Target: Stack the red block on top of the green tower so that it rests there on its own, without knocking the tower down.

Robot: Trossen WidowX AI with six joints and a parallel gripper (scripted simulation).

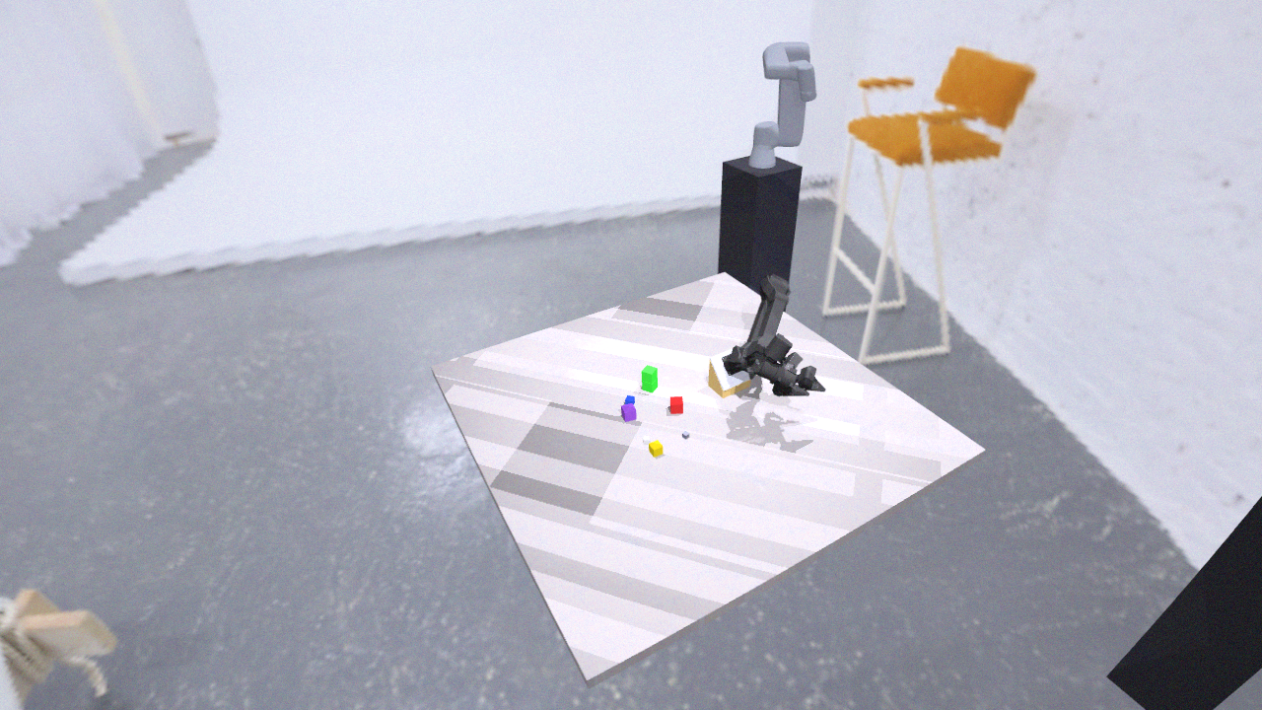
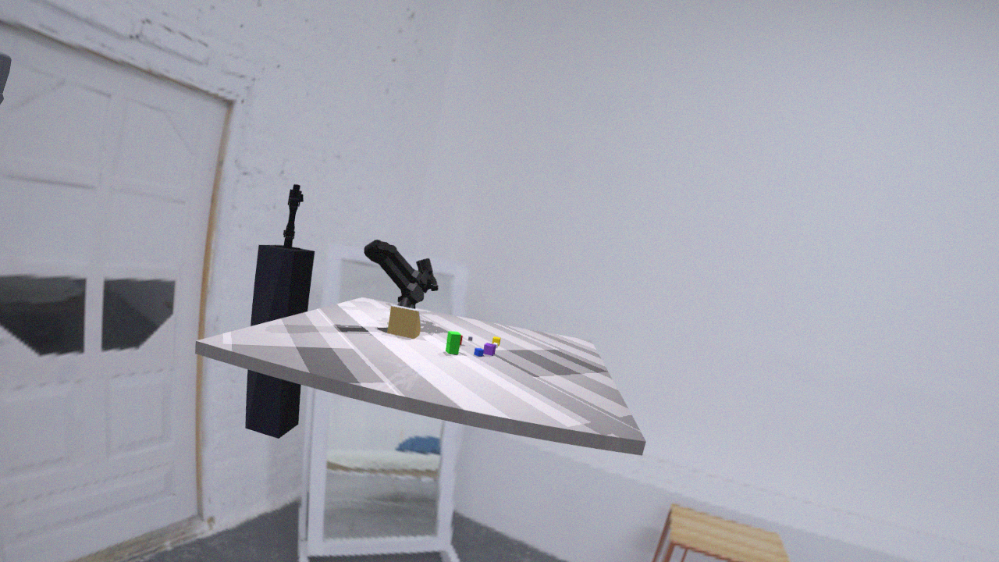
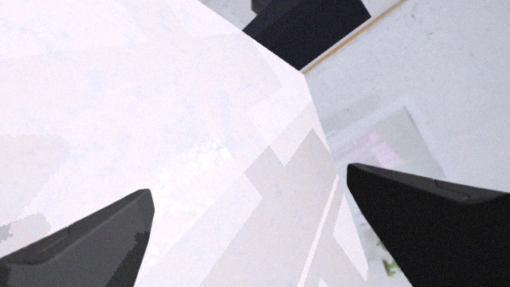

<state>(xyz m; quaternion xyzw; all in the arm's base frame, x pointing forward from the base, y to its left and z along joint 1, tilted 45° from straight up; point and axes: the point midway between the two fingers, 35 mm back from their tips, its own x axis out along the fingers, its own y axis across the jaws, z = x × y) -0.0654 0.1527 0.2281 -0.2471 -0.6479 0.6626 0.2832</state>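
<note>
Right now the red block is 320 mm ahead of my gripper tip, 280 mm to the right of it and 100 mm below it. Also, from my gripper tip: purple block: 460 mm ahead, 330 mm to the right, 100 mm below; then blue block: 430 mm ahead, 380 mm to the right, 110 mm below; then yellow block: 470 mm ahead, 150 mm to the right, 100 mm below.
</note>
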